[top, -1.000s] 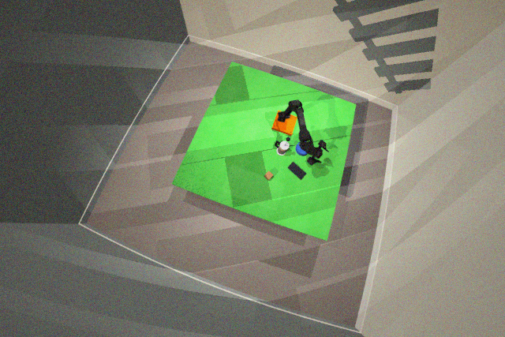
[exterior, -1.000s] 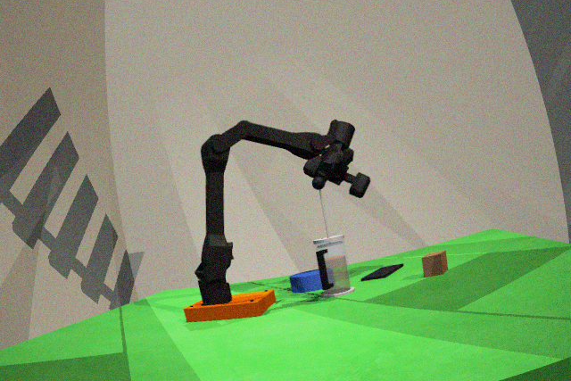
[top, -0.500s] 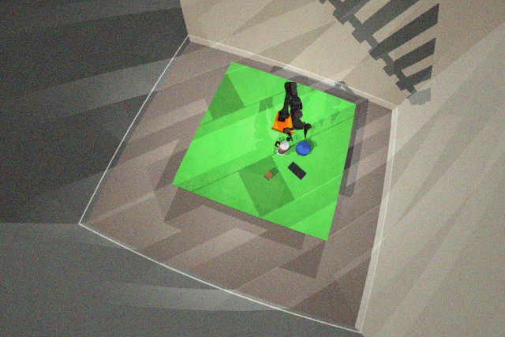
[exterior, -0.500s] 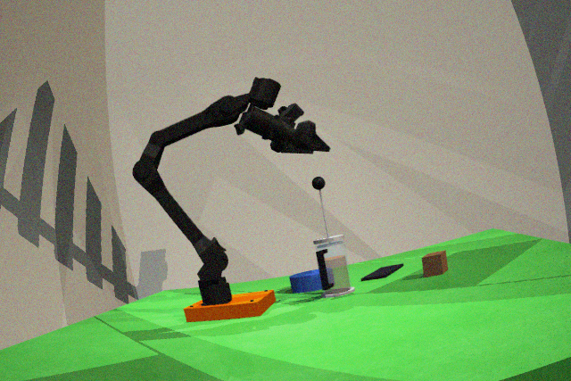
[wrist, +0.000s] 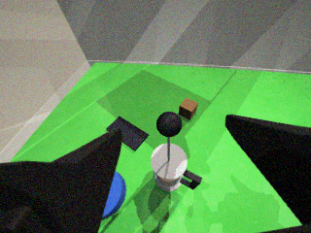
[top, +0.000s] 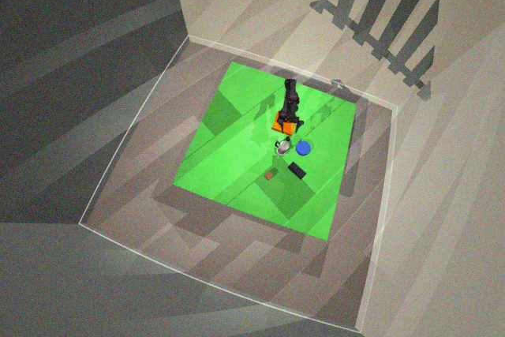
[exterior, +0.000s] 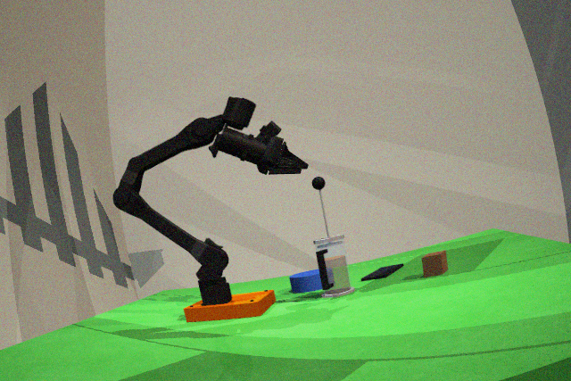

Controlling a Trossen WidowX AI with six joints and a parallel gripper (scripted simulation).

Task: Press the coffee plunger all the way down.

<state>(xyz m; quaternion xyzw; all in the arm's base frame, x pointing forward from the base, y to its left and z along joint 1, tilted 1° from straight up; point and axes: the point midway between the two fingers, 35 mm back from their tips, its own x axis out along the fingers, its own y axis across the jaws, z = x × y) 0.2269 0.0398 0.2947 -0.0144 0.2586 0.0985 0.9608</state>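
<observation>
My gripper tip is 18 cm above the glass coffee press, 2 cm short of it and 1 cm to the left of it. The rest, counted from my gripper tip: blue round disc (29 cm below, 18 cm to the left, 4 cm behind).
</observation>
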